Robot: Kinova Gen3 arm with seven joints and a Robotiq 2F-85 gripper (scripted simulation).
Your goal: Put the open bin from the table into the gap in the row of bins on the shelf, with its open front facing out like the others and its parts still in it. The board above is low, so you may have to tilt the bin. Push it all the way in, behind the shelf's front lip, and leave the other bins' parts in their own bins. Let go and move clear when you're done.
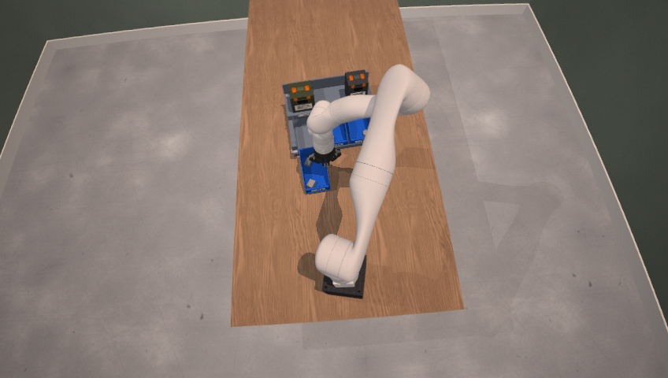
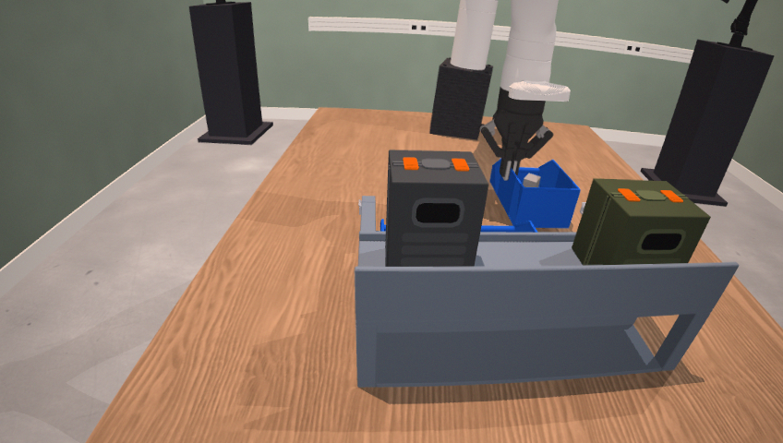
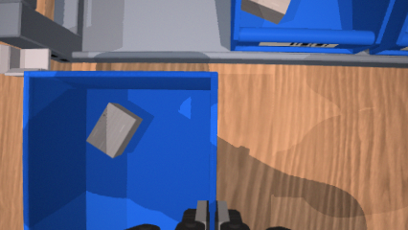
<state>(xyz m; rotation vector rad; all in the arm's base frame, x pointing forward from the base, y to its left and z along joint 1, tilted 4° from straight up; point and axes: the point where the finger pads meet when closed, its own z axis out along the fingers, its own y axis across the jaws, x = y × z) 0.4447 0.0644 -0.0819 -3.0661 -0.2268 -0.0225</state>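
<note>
Now: hand 80 mm to the right of the grey part, 60 mm above it and 40 mm short of it. From my hand the other things lie so: grey shelf 230 mm ahead, 30 mm to the right, 20 mm below.
</note>
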